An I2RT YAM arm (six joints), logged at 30 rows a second.
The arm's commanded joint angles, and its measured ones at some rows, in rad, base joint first. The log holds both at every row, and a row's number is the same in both.
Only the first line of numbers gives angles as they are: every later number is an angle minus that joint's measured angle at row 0.
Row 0, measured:
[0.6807, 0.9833, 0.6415, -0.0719, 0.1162, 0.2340]
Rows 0 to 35, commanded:
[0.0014, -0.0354, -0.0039, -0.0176, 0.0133, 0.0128]
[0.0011, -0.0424, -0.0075, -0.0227, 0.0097, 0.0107]
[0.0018, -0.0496, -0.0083, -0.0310, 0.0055, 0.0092]
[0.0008, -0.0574, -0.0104, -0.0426, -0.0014, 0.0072]
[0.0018, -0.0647, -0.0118, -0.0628, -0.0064, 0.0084]
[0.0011, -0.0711, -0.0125, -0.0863, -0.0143, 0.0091]
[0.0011, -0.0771, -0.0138, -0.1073, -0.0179, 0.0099]
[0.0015, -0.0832, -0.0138, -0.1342, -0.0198, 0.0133]
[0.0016, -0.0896, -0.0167, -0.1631, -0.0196, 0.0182]
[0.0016, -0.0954, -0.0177, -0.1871, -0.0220, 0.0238]
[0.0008, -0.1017, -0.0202, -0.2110, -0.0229, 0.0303]
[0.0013, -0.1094, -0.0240, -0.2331, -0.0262, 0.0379]
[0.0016, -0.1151, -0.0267, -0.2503, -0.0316, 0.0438]
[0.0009, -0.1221, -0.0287, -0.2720, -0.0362, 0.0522]
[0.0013, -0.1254, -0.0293, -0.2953, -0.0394, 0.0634]
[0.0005, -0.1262, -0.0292, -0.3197, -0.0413, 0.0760]
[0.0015, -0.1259, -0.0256, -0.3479, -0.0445, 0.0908]
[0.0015, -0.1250, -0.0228, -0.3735, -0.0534, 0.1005]
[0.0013, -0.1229, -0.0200, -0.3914, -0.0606, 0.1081]
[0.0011, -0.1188, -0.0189, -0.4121, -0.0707, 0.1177]
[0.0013, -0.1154, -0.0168, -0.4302, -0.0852, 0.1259]
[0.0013, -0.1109, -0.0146, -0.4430, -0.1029, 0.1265]
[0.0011, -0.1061, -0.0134, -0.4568, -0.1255, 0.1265]
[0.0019, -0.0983, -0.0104, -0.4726, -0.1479, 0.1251]
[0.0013, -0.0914, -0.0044, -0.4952, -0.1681, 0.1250]
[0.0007, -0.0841, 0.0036, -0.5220, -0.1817, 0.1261]
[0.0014, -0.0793, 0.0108, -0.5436, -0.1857, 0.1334]
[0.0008, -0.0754, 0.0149, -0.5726, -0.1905, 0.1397]
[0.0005, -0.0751, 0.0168, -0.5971, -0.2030, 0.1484]
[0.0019, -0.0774, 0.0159, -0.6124, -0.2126, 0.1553]
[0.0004, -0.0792, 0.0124, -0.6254, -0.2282, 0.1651]
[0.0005, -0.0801, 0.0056, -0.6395, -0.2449, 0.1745]
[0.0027, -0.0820, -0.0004, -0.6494, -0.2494, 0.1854]
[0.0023, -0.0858, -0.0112, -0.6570, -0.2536, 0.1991]
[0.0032, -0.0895, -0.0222, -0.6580, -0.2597, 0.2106]
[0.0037, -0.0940, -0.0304, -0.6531, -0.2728, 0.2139]
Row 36, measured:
[0.0004, -0.0794, -0.0119, -0.6024, -0.2266, 0.1709]
